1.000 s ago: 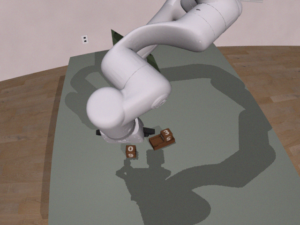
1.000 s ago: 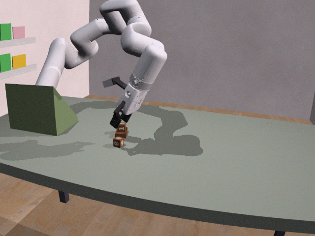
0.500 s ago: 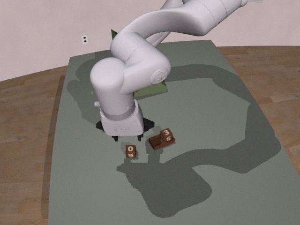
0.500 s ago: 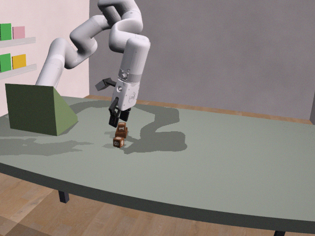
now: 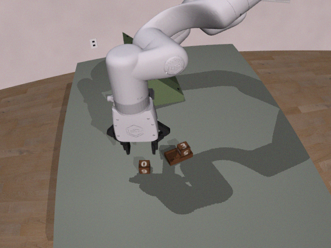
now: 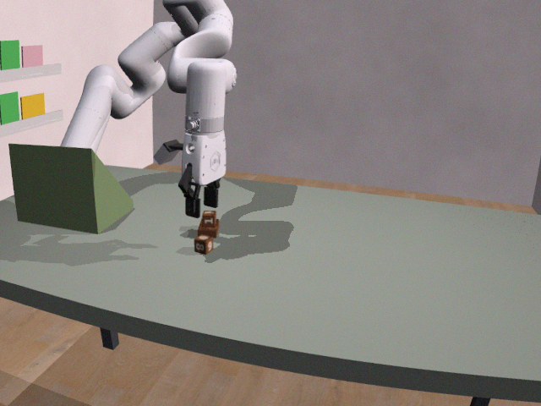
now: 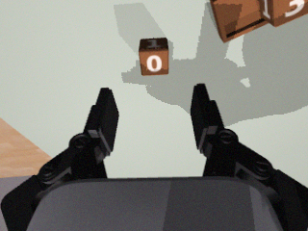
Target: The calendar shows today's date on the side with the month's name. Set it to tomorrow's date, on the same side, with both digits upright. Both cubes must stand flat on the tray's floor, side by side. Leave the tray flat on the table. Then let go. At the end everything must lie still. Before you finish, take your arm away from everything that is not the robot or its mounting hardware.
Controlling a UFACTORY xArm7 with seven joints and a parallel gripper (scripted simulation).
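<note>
Now: the brown cube 9 cm below my hand. From my hand the other things lie so: tray (10 cm to the left, 10 cm below, 3 cm behind).
</note>
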